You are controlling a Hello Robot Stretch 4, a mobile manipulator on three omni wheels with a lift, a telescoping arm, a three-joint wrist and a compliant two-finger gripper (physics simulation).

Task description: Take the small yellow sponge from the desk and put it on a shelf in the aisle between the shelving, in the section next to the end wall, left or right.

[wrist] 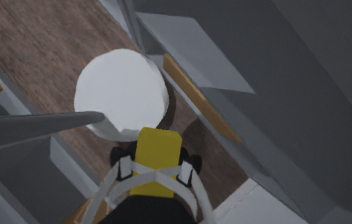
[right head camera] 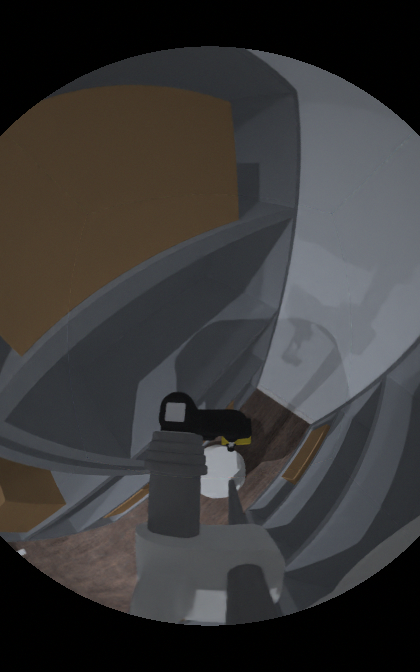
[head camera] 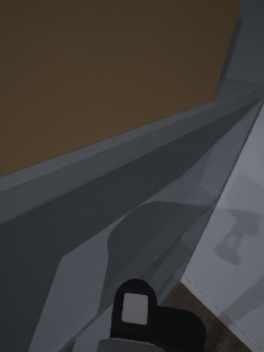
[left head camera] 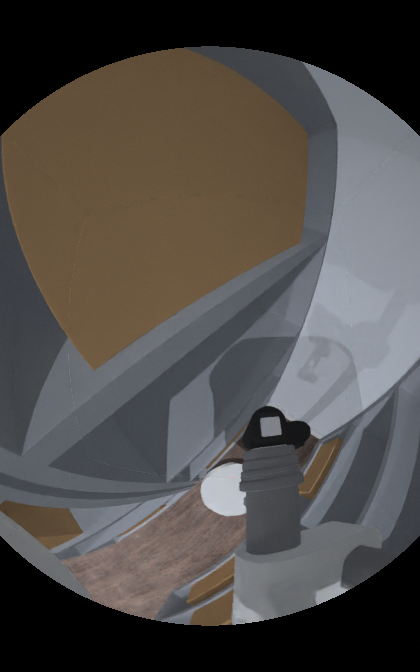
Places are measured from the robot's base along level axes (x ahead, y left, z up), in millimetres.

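Pixels of known places: gripper, fingertip midpoint: (wrist: 156,156); robot's base at its link origin: (wrist: 127,98).
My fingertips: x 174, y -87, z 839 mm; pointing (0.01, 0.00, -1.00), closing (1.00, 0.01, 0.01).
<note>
For each thing: its middle in the pictures, then the offset to it from my fingertips.
- small yellow sponge at the middle of its body: (wrist: 154,173) 1 mm back, 19 mm right, 5 mm up
- large brown box at the middle of its body: (head camera: 64,3) 247 mm ahead, 220 mm left, 717 mm up
The small yellow sponge (right head camera: 243,441) (wrist: 158,145) is between the two fingertips of my gripper (right head camera: 231,444) (wrist: 156,156), which is shut on it. In the wrist view the sponge stands out past the fingertips, above the aisle floor. In the right head view much of it is hidden behind the black wrist. The shelving (head camera: 100,161) (left head camera: 165,340) (right head camera: 165,267) rises beside the wrist, with a wide shelf board higher than the gripper and lower bays beneath. Its end meets the pale end wall (head camera: 240,195) (left head camera: 375,225) (right head camera: 345,215). The desk does not show.
A large brown box (head camera: 100,75) (left head camera: 175,200) (right head camera: 125,190) stands on the upper shelf board. A white round object (left head camera: 222,490) (right head camera: 222,475) (wrist: 120,90) is low in the aisle near the gripper. More shelving with a low brown box (left head camera: 320,467) (right head camera: 305,454) lines the opposite side.
</note>
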